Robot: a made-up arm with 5 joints. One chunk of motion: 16 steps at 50 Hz.
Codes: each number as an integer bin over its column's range. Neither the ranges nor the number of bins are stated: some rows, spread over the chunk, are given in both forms.
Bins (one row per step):
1: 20 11 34 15 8 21
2: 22 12 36 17 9 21
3: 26 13 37 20 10 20
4: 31 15 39 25 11 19
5: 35 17 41 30 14 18
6: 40 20 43 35 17 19
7: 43 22 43 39 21 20
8: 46 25 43 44 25 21
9: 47 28 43 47 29 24
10: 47 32 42 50 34 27
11: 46 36 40 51 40 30
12: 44 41 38 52 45 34
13: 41 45 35 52 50 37
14: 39 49 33 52 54 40
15: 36 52 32 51 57 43
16: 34 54 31 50 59 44
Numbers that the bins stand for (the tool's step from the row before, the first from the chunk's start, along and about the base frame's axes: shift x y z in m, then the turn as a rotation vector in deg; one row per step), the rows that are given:
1: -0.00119 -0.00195 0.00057 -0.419 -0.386 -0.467
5: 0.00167 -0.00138 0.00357 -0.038 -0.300 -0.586
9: 0.00395 -0.00033 0.00443 0.394 -0.086 -0.348
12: 0.00338 0.00090 0.00229 0.521 0.143 0.049
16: 0.00148 0.00214 -0.00071 0.470 0.343 0.446
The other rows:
2: -0.00081 -0.00186 0.00143 -0.368 -0.371 -0.467
3: -0.00005 -0.00176 0.00186 -0.292 -0.357 -0.506
4: 0.00090 -0.00157 0.00271 -0.165 -0.343 -0.546
6: 0.00262 -0.00110 0.00443 0.089 -0.257 -0.546
7: 0.00319 -0.00090 0.00443 0.190 -0.200 -0.506
8: 0.00376 -0.00062 0.00443 0.317 -0.143 -0.467
10: 0.00395 0.00005 0.00400 0.470 -0.014 -0.229
11: 0.00376 0.00043 0.00314 0.495 0.071 -0.110
13: 0.00281 0.00129 0.00100 0.521 0.214 0.168
14: 0.00243 0.00167 0.00014 0.521 0.271 0.287
15: 0.00186 0.00195 -0.00029 0.495 0.314 0.406

